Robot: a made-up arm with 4 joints. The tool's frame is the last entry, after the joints.
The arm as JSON. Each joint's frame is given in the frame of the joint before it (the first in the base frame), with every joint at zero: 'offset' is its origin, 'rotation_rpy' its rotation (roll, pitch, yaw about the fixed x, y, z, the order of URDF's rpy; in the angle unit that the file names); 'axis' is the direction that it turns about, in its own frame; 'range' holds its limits. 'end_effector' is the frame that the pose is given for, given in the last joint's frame.
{
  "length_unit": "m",
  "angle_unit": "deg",
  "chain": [
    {
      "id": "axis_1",
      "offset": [
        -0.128,
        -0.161,
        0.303
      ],
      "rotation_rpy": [
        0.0,
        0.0,
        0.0
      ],
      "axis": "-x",
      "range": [
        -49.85,
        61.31
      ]
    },
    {
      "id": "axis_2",
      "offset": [
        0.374,
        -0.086,
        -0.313
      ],
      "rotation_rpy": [
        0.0,
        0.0,
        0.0
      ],
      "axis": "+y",
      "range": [
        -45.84,
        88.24
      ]
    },
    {
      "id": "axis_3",
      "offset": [
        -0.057,
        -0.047,
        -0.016
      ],
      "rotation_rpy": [
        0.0,
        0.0,
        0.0
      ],
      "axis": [
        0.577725,
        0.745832,
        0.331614
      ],
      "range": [
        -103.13,
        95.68
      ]
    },
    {
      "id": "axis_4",
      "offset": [
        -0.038,
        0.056,
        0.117
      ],
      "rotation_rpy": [
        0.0,
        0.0,
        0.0
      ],
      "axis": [
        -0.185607,
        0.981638,
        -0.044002
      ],
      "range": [
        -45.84,
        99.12
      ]
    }
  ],
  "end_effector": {
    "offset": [
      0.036,
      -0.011,
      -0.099
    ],
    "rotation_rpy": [
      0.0,
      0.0,
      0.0
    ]
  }
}
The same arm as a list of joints. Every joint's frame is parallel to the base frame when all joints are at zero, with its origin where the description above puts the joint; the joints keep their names.
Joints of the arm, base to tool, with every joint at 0 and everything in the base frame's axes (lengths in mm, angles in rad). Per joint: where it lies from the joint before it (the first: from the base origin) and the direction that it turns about. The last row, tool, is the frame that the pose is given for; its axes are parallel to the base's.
axis_1: axis -x xyz -128.0 -161.0 303.0
axis_2: axis +y xyz 374.0 -86.0 -313.0
axis_3: axis 0.577725 0.745832 0.331614 xyz -57.0 -47.0 -16.0
axis_4: axis -0.185607 0.981638 -0.044002 xyz -38.0 56.0 117.0
tool: xyz 36.0 -11.0 -99.0
Joint limits (rad, base to tool): -0.8700..1.0701 -0.8001..1.5401 -1.8000..1.6699 -0.8001..1.7300

